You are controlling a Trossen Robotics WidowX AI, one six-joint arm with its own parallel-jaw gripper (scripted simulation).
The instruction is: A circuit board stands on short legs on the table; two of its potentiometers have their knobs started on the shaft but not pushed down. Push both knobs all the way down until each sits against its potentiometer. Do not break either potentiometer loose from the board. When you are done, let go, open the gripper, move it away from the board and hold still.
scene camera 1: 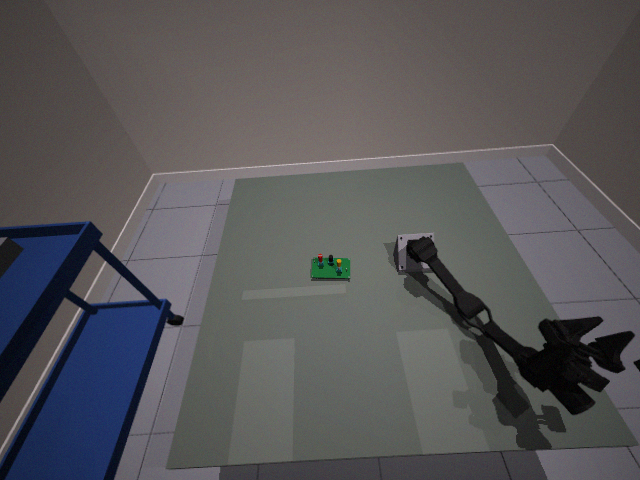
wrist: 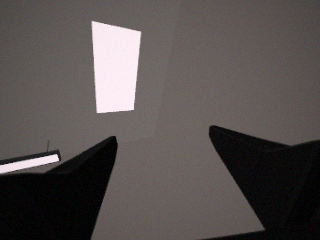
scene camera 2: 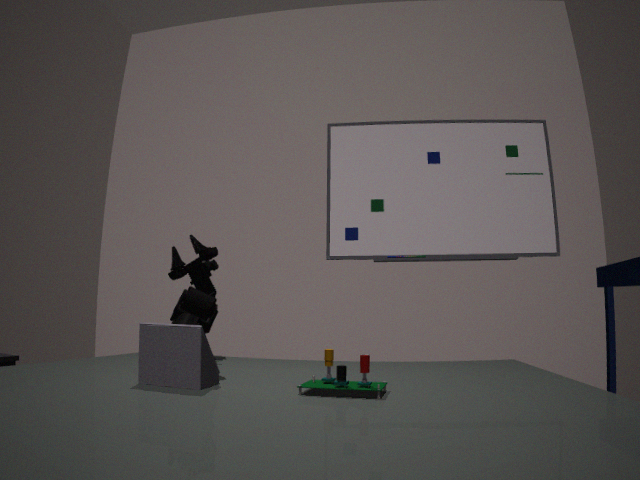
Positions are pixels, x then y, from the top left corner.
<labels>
My gripper shows in scene camera 1, in the wrist view (163, 135) and in scene camera 2. One and the same spot on my gripper: (scene camera 2: 177, 264) is (scene camera 1: 600, 341).
</labels>
